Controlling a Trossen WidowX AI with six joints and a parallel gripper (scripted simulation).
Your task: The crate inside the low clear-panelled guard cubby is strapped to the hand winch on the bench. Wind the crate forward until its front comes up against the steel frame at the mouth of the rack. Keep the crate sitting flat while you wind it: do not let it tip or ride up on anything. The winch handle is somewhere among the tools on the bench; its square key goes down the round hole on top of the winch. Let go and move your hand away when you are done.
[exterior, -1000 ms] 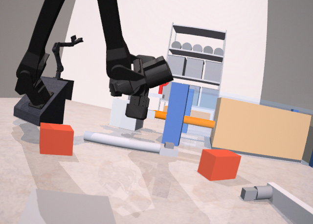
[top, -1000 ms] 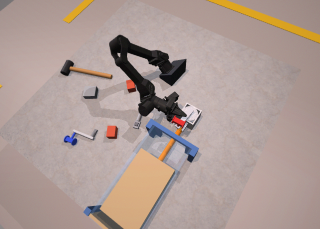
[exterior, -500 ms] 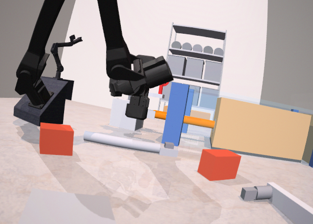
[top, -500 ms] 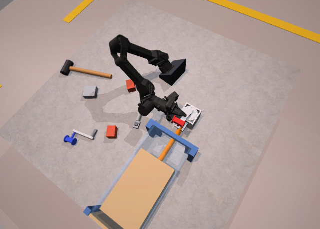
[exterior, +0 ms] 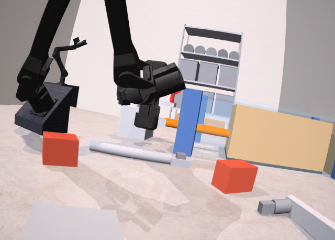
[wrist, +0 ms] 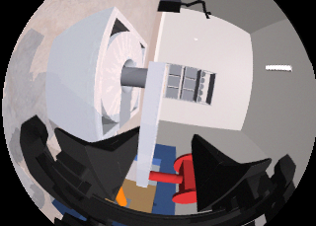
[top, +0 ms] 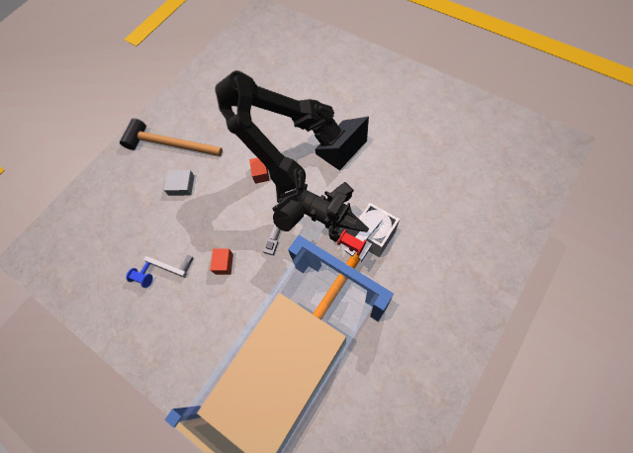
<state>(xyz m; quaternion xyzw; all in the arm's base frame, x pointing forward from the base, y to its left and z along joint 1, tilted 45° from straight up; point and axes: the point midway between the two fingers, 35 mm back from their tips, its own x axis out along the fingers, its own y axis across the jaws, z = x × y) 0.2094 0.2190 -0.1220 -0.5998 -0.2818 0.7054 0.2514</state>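
Now: the crank handle 10 mm ahead of my gripper tip, 10 mm to the right of it and 10 mm below it. Round my gripper tip: frame 110 mm ahead, 10 mm to the left, 30 mm below; red knob 50 mm ahead, 10 mm to the right, 20 mm above; grey winch 60 mm behind, 20 mm to the right, 100 mm below.
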